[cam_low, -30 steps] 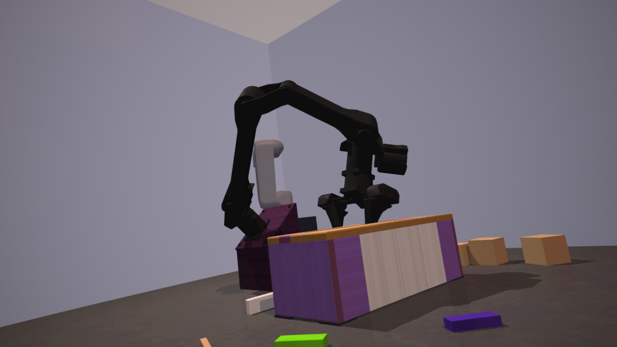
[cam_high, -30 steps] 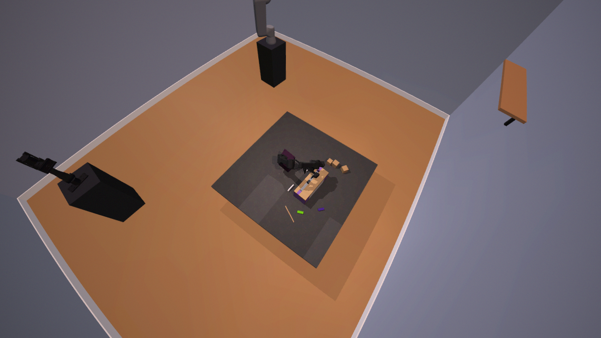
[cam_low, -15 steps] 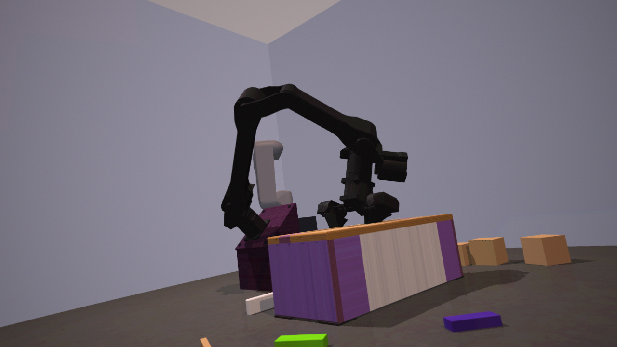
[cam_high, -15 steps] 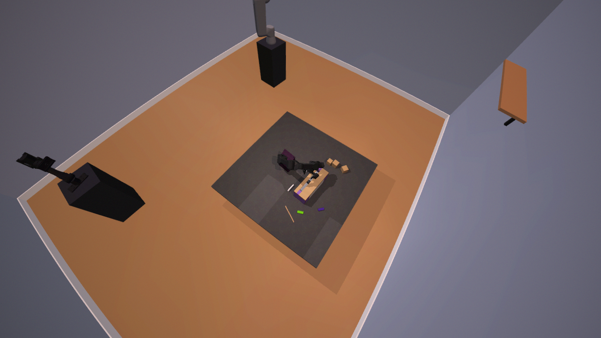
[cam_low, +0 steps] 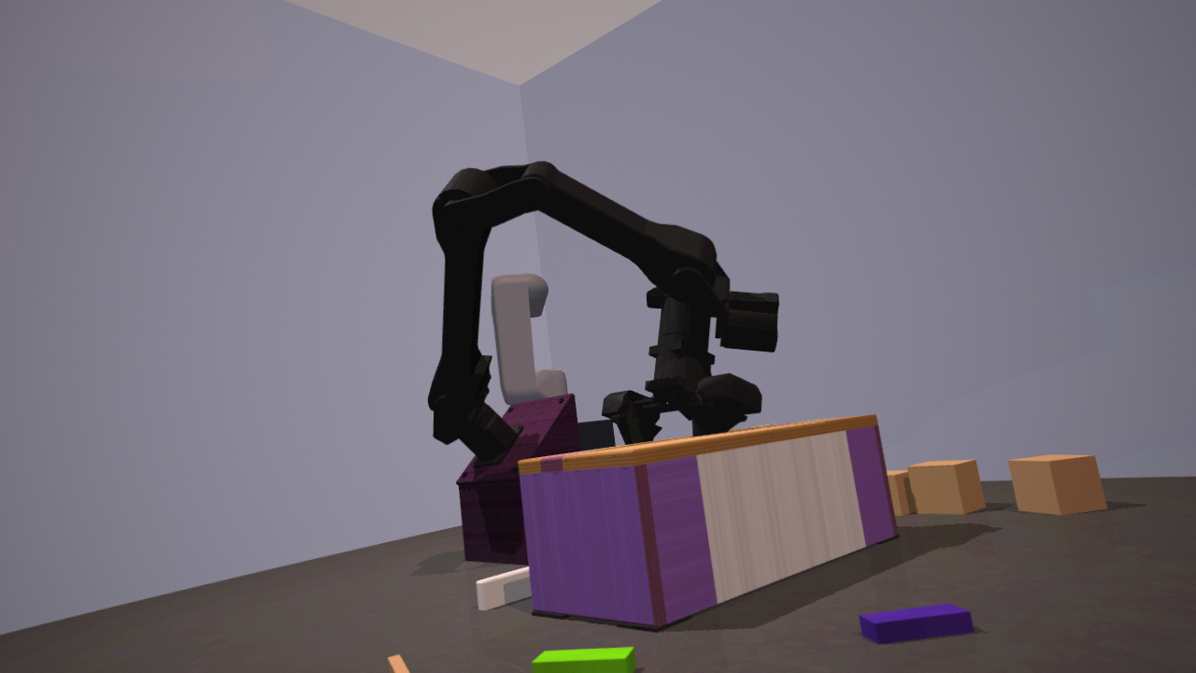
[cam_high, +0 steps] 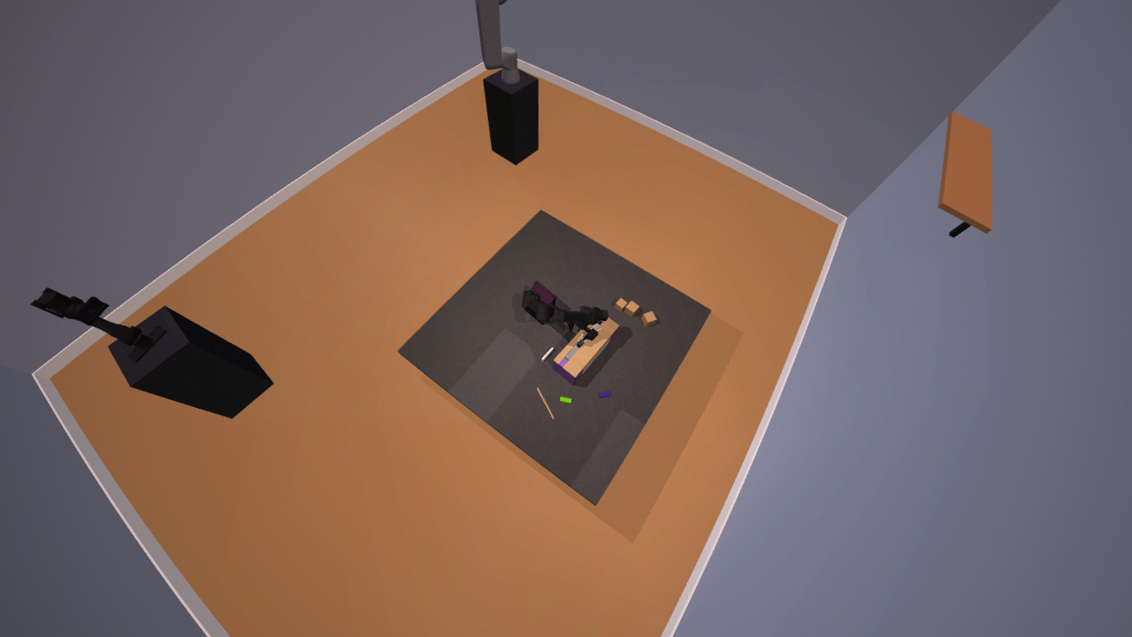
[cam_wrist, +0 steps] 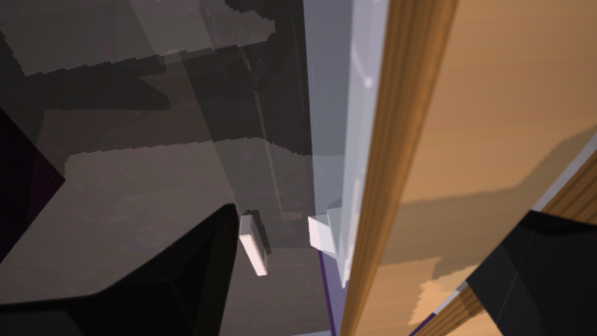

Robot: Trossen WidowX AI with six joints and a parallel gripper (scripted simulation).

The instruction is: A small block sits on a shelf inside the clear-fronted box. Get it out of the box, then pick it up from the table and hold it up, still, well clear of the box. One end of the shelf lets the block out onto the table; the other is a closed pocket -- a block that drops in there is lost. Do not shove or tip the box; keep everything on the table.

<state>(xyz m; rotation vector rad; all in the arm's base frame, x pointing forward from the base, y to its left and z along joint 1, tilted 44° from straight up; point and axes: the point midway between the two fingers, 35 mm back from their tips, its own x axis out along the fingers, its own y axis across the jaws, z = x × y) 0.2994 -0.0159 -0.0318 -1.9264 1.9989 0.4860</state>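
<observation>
Now: the long box 40 mm ahead of my gripper tip, 20 mm below it and 10 mm to the right of it. Round my gripper tip: thin wooden stick: 370 mm to the right, 100 mm ahead, 80 mm below.
</observation>
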